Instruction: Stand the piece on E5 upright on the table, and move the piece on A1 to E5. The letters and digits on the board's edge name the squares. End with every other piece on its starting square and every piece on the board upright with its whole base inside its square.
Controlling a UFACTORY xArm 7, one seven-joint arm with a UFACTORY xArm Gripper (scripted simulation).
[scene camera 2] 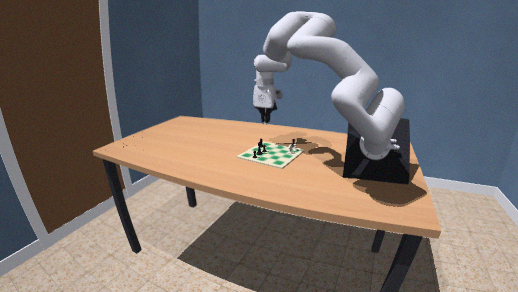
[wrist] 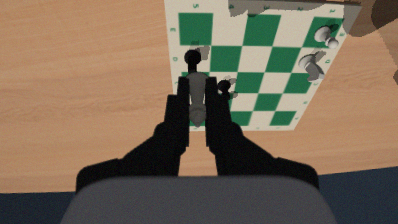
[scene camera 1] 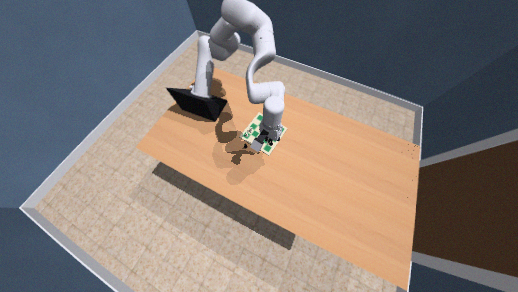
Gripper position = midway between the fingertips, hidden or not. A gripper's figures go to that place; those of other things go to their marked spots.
Labels:
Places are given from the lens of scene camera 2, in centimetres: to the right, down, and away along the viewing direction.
gripper (scene camera 2: 265, 121): 3, -11, 117
chessboard (scene camera 2: 276, 155): 7, 4, 108

